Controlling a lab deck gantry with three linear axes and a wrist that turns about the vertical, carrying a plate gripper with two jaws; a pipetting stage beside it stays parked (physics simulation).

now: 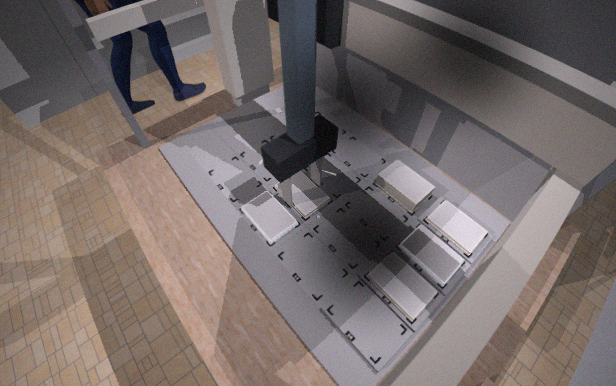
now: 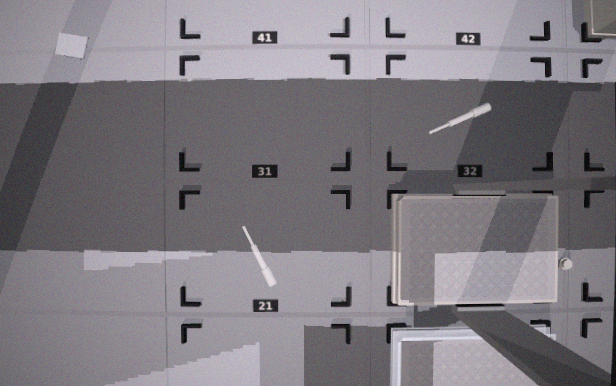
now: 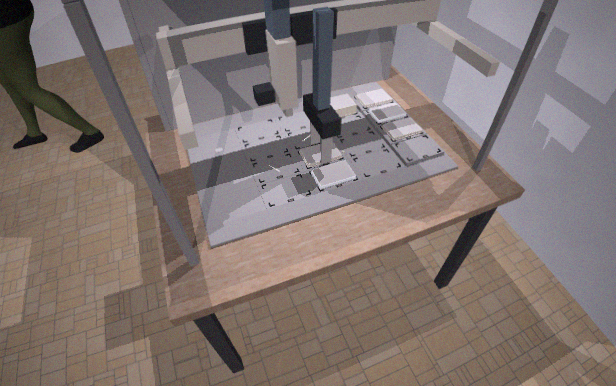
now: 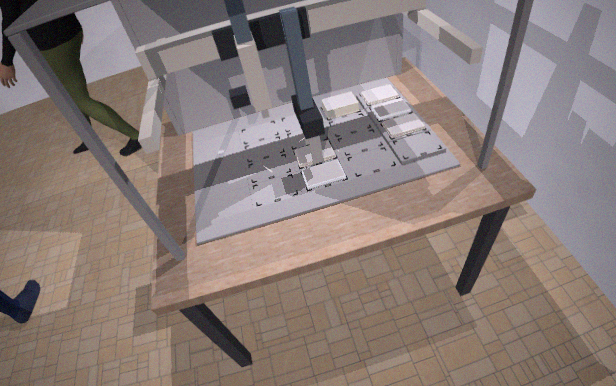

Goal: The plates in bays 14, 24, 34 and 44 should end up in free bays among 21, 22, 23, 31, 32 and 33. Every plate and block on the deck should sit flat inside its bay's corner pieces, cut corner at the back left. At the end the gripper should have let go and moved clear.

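Places are measured from the robot's base along level axes (x ahead, y left, z up), in metres.
Pixels of known places: gripper, between the fingertips: (image 1: 302, 192) (image 2: 474, 248) (image 3: 320, 153) (image 4: 314, 153); robot's base, origin of its link: (image 1: 210, 172) (image 3: 270, 205) (image 4: 257, 205).
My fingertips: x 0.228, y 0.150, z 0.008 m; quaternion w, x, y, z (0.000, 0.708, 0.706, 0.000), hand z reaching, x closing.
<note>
For each thing: its top centre in the pictures, then the offset to it from my fingertips. "pt": a spot on its surface instead.
- pale plate, centre of its top: (image 2: 480, 250) (image 1: 302, 191) (image 4: 314, 151) (image 3: 320, 152) dx +0.000, dy +0.000, dz +0.007 m
- Bay 14, a spot on its surface: (image 1: 376, 334) (image 3: 426, 146) pt dx +0.360, dy -0.113, dz +0.007 m
- bay 24, a spot on its surface: (image 1: 402, 287) (image 3: 404, 127) pt dx +0.334, dy -0.008, dz +0.021 m
- bay 34, a spot on its surface: (image 1: 432, 256) (image 3: 390, 112) pt dx +0.335, dy +0.098, dz +0.021 m
- bay 44, a spot on its surface: (image 1: 457, 226) (image 3: 375, 97) pt dx +0.331, dy +0.209, dz +0.021 m
- white plate, centre of its top: (image 1: 268, 214) (image 4: 323, 172) (image 3: 333, 172) dx +0.000, dy -0.107, dz +0.007 m
- tall cream block, centre of its top: (image 1: 406, 180) (image 4: 339, 100) (image 3: 337, 102) dx +0.164, dy +0.214, dz +0.034 m
- small knob, centre of its top: (image 2: 568, 264) dx +0.080, dy -0.015, dz -0.004 m
My gripper (image 1: 300, 186) (image 2: 480, 250) (image 3: 321, 151) is shut on a pale plate (image 1: 311, 201) (image 2: 450, 225) (image 4: 306, 159) in bay 22, with one jaw pad against its back edge and one against its front edge. The plate is level and low within the corner pieces, cut corner at the back left; whether it bears fully on the deck I cannot tell. Bay 14 (image 1: 376, 334) (image 3: 425, 149) holds no plate. Pale plates stand in bay 24 (image 1: 402, 287) (image 3: 405, 131), bay 34 (image 1: 432, 256) (image 3: 388, 113) and bay 44 (image 1: 457, 226) (image 3: 375, 97).
A white plate (image 1: 270, 216) (image 3: 334, 174) stands in bay 12, close in front of the held plate. A tall cream block (image 1: 406, 184) (image 4: 341, 104) is in bay 43. Thin white sticks (image 2: 260, 257) (image 2: 461, 118) show over bays 21 and 32. A small knob (image 2: 565, 263) stands right of the held plate. The pipetting stage (image 3: 282, 70) is parked behind.
</note>
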